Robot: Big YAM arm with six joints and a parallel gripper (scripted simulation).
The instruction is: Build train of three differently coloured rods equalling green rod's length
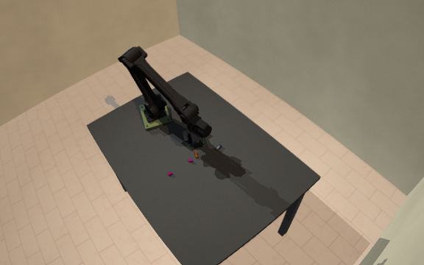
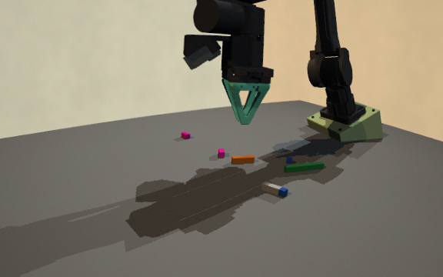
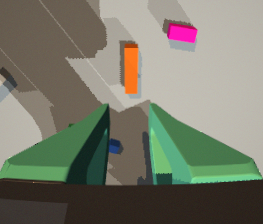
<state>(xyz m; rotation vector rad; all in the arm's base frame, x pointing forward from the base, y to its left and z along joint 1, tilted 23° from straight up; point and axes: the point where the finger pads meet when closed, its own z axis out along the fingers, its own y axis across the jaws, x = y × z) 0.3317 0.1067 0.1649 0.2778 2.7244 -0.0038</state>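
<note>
My gripper is now 80 mm above the orange rod. Round my hand: grey rod: 10 mm ahead, 120 mm to the left, 80 mm below; then magenta rod: 20 mm ahead, 40 mm to the right, 80 mm below; then green rod: 90 mm behind, 70 mm to the left, 80 mm below.
</note>
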